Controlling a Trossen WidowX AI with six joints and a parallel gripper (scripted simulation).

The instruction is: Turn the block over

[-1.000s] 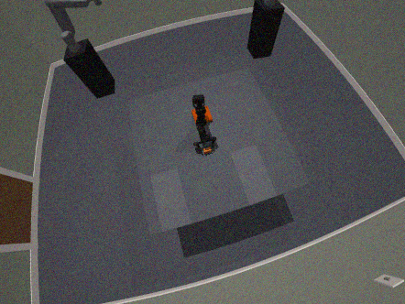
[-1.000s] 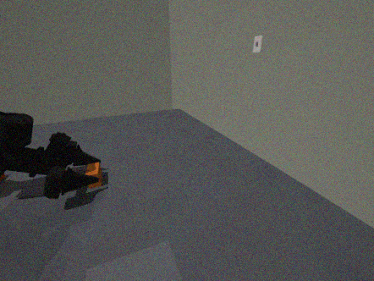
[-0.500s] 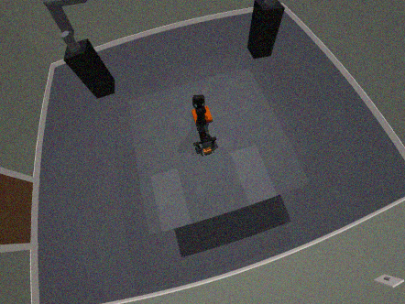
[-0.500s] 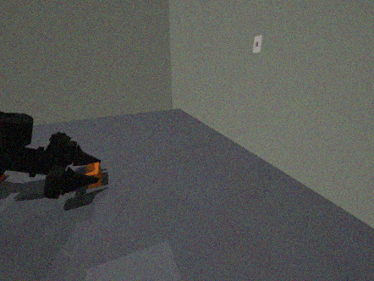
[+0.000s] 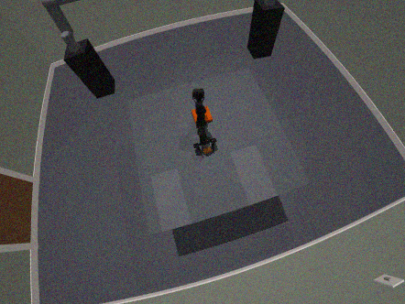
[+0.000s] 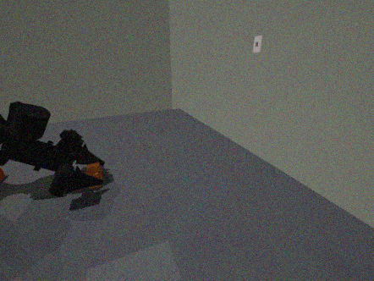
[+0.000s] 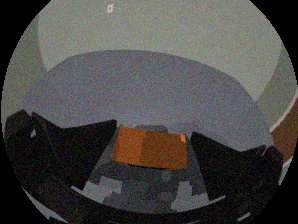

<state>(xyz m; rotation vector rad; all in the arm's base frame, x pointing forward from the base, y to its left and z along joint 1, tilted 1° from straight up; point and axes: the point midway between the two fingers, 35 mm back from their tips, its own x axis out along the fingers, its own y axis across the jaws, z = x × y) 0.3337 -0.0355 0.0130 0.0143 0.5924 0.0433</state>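
Right now my gripper tip is 30 mm past the block.
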